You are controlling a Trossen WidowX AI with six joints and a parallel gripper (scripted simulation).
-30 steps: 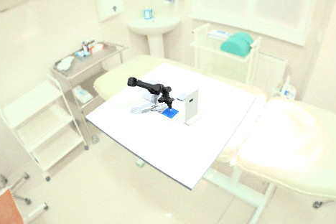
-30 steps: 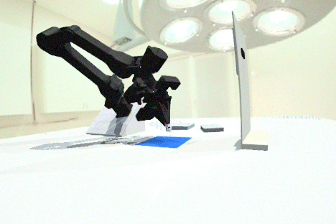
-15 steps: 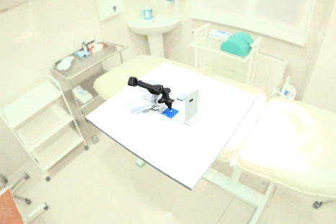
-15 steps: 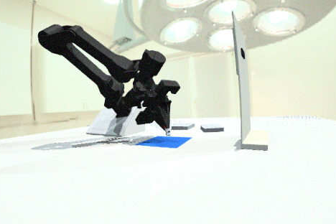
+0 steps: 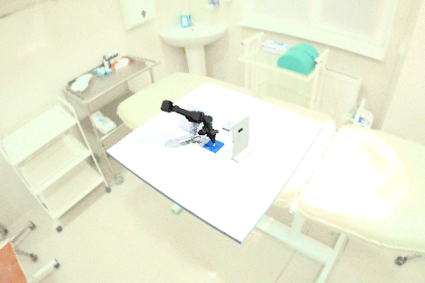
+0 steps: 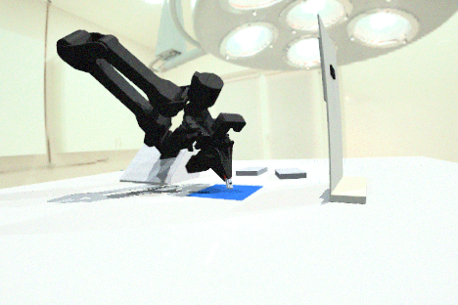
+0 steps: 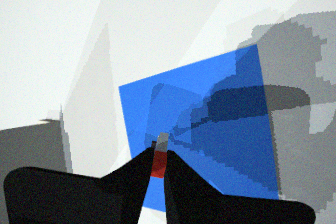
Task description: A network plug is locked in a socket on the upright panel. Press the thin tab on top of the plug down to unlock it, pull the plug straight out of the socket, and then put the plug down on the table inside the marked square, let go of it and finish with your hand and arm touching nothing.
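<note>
The blue marked square is 1 cm behind my gripper tip and 2 cm below it. Round my gripper tip: network plug (right at my gripper tip); upright grey panel (22 cm ahead, 2 cm to the left, 11 cm above).
</note>
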